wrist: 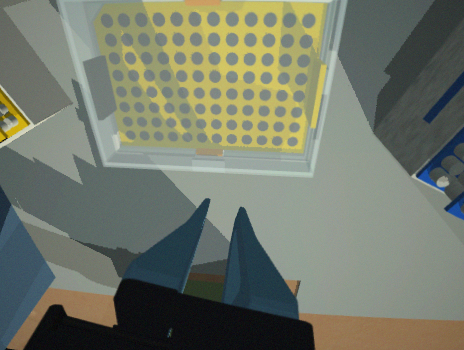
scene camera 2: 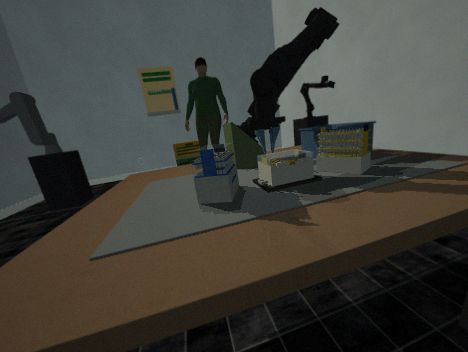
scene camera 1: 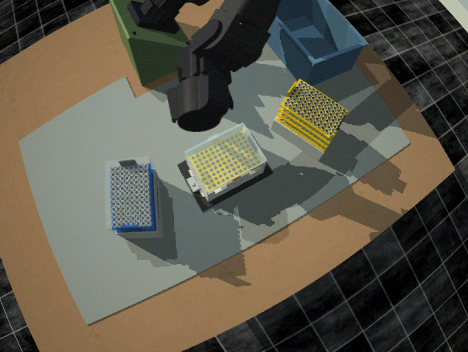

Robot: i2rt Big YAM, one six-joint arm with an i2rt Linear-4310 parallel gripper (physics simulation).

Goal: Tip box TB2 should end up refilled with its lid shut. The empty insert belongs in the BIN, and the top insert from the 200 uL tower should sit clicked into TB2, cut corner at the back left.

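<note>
A white tip box (scene camera 1: 227,162) (scene camera 2: 285,173), with a yellow insert (wrist: 212,85) of empty holes, stands on a dark base (scene camera 1: 204,201) (scene camera 2: 269,188). Its clear lid (wrist: 255,170) lies down over the insert. No TB2 label is readable. A yellow tower (scene camera 1: 312,107) (scene camera 2: 342,142) (wrist: 7,120) of tip-filled inserts stands right of the box in scene view 1. My gripper (scene camera 2: 269,150) (wrist: 223,209) is shut to a narrow gap, holding nothing. In the wrist view its fingertips are just outside the lid's near long edge; in scene view 1 the arm hides them.
A blue bin (scene camera 1: 332,65) (scene camera 2: 350,124) (wrist: 20,262) stands behind the yellow tower. A blue tip tower (scene camera 1: 131,197) (scene camera 2: 215,187) (wrist: 445,172) stands on the box's other side. A green wedge-shaped block (scene camera 1: 155,62) (scene camera 2: 242,150) is at the back, near the arm.
</note>
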